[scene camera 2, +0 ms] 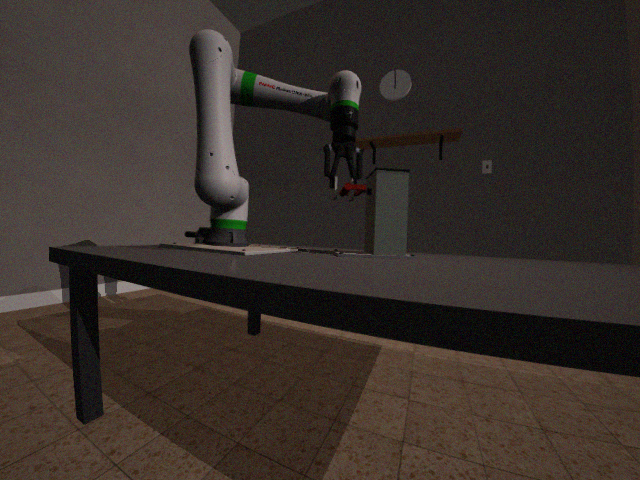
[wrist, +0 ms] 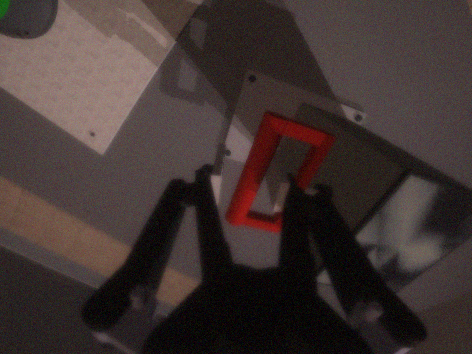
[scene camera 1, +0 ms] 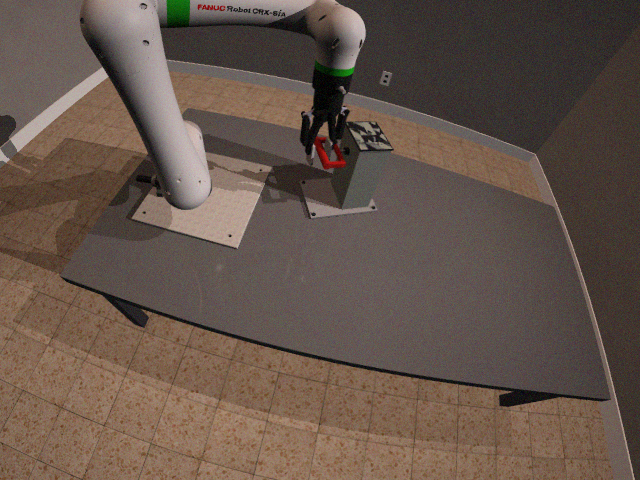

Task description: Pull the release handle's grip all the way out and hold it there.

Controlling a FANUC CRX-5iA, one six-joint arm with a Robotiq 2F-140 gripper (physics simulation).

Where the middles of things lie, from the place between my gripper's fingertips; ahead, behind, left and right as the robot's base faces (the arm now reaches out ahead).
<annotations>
The bolted base plate (scene camera 1: 320,198) is 100 mm ahead of my hand, 30 mm to the left of it and 170 mm below it.
</annotations>
